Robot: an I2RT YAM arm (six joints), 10 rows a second.
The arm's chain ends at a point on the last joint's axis. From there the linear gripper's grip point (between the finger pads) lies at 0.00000 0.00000 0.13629 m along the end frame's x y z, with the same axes.
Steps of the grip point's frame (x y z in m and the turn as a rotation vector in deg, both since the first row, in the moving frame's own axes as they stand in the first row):
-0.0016 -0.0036 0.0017 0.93 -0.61 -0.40
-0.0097 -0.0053 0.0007 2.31 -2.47 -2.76
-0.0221 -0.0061 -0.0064 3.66 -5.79 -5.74
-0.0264 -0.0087 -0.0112 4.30 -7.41 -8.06
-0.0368 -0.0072 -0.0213 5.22 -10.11 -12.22
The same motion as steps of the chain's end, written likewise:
-0.0001 -0.0014 0.0017 0.93 -0.61 -0.40
-0.0037 0.0000 0.0009 2.31 -2.47 -2.76
-0.0079 0.0019 -0.0054 3.66 -5.79 -5.74
-0.0082 0.0002 -0.0097 4.30 -7.41 -8.06
-0.0118 0.0025 -0.0186 5.22 -10.11 -12.22

